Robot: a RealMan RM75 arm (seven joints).
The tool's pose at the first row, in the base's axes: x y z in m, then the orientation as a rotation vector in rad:
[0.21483 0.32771 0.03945 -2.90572 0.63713 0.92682]
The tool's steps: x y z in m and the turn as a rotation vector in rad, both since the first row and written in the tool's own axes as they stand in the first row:
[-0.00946 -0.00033 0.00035 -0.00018 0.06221 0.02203]
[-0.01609 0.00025 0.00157 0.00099 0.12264 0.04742]
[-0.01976 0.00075 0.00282 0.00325 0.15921 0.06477]
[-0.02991 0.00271 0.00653 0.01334 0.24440 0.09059]
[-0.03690 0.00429 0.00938 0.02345 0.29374 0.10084]
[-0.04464 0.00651 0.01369 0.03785 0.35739 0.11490]
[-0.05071 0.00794 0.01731 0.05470 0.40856 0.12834]
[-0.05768 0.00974 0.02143 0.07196 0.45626 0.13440]
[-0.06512 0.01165 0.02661 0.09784 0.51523 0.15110]
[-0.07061 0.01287 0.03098 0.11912 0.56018 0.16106]
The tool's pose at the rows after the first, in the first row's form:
[0.20777 0.33160 0.04443 -2.94398 0.67408 0.84161]
[0.20197 0.33372 0.04719 2.95351 -0.71050 -0.75055]
[0.19838 0.33482 0.04827 2.95059 -0.73411 -0.69325]
[0.18807 0.33735 0.05109 2.95293 -0.77089 -0.56017]
[0.18072 0.33893 0.05282 2.95823 -0.78793 -0.48262]
[0.17177 0.34042 0.05382 2.96270 -0.81116 -0.38208]
[0.16473 0.34191 0.05438 2.96665 -0.83563 -0.29980]
[0.15661 0.34346 0.05507 2.97394 -0.85037 -0.22258]
[0.14752 0.34525 0.05516 2.97735 -0.88325 -0.12514]
[0.14059 0.34682 0.05476 2.98085 -0.90516 -0.05000]

